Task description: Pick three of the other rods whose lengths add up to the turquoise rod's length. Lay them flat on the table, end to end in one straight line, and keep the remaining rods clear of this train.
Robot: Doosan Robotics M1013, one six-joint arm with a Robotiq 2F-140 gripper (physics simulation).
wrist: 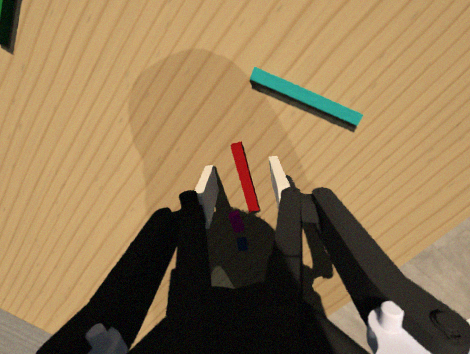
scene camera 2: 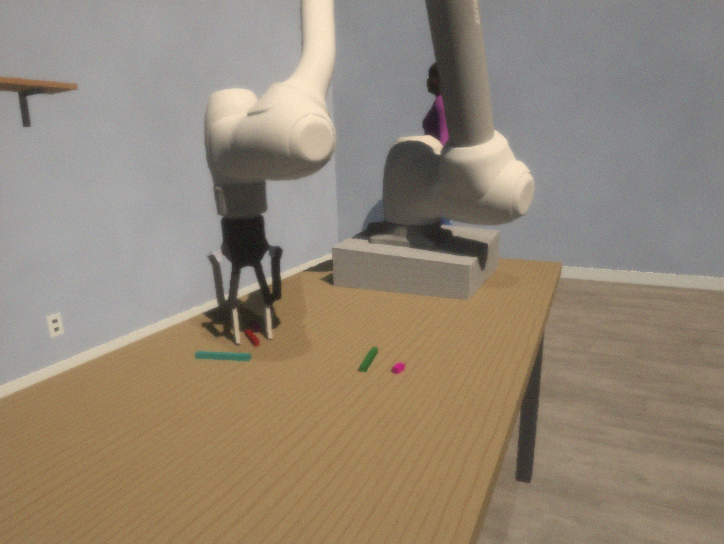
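Where they show: gripper, fingertip midpoint: [wrist: 242, 173] [scene camera 2: 253, 338]; arm's base at its link origin: [scene camera 2: 411, 238].
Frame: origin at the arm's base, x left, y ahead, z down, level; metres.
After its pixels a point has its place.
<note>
My gripper [scene camera 2: 253, 340] {x -0.109, y 0.554, z 0.102 m} [wrist: 242, 173] {x -0.109, y 0.554, z 0.102 m} is open and empty, above the table with its fingertips on either side of the red rod. The red rod [scene camera 2: 252, 337] {x -0.105, y 0.562, z 0.096 m} [wrist: 245, 177] {x -0.112, y 0.554, z 0.096 m} lies flat. A magenta rod [wrist: 236, 221] {x -0.137, y 0.511, z 0.096 m} and a small blue rod [wrist: 242, 244] {x -0.160, y 0.493, z 0.096 m} lie in the gripper's shadow, roughly in line beyond one end of the red rod, with a gap between magenta and blue. The turquoise rod [scene camera 2: 222, 355] {x -0.102, y 0.646, z 0.098 m} [wrist: 306, 97] {x -0.104, y 0.641, z 0.096 m} lies apart at an angle. A green rod [scene camera 2: 368, 359] {x 0.138, y 0.564, z 0.096 m} [wrist: 7, 25] {x 0.124, y 0.529, z 0.103 m} and another magenta rod [scene camera 2: 398, 367] {x 0.195, y 0.571, z 0.097 m} lie farther right in the scene view.
The wooden table [scene camera 2: 263, 456] {x 0.134, y 0.836, z 0.106 m} [wrist: 75, 150] {x 0.032, y 0.465, z 0.106 m} carries the grey base block [scene camera 2: 403, 270] {x 0.040, y 0.163, z 0.048 m} of the arm at its far end. The table's right edge borders the floor. A person [scene camera 2: 437, 119] stands behind the arm. A wall shelf [scene camera 2: 38, 85] is at the upper left.
</note>
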